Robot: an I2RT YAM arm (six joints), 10 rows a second.
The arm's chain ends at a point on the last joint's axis. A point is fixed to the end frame.
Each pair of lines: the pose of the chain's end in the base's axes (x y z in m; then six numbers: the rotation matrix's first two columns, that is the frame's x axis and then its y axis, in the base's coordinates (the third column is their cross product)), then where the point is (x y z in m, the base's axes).
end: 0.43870 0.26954 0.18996 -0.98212 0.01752 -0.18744 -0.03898 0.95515 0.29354
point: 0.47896 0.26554 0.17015
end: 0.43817 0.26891 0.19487 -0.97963 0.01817 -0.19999 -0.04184 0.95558 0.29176
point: 0.47868 0.26485 0.17559
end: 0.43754 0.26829 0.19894 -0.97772 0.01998 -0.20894 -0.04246 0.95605 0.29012
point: 0.47821 0.26412 0.18003
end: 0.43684 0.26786 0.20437 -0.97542 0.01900 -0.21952 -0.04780 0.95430 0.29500
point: 0.47773 0.26389 0.18588
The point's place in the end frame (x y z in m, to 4 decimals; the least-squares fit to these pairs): -0.0359 -0.0112 0.0248
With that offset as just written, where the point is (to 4 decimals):
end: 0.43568 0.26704 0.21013 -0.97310 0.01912 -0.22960 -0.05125 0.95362 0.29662
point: 0.4768 0.2631 0.1921
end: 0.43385 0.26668 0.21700 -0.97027 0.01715 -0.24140 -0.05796 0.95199 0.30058
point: 0.4752 0.2630 0.1994
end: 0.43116 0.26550 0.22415 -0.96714 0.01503 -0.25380 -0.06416 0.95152 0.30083
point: 0.4727 0.2619 0.2071
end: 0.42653 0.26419 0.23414 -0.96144 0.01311 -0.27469 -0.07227 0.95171 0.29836
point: 0.4684 0.2607 0.2180
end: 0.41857 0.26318 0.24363 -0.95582 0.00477 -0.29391 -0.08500 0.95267 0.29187
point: 0.4608 0.2599 0.2283
